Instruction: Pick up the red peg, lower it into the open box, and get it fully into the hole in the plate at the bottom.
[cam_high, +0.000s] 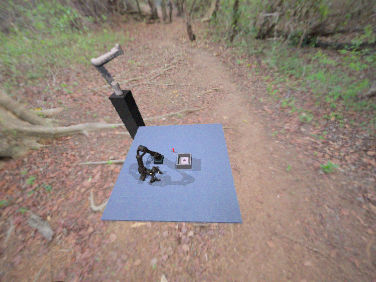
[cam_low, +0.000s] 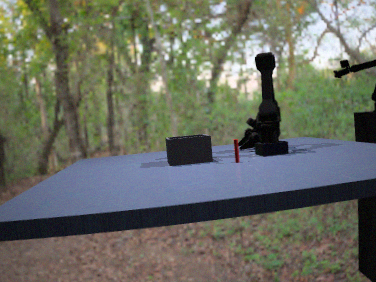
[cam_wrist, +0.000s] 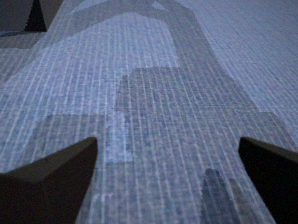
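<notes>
The red peg is 60 mm ahead of my gripper tip, 360 mm to the left of it and 20 mm above it. The rest, counted from my gripper tip: box (230 mm ahead, 210 mm to the left, 10 mm above).
</notes>
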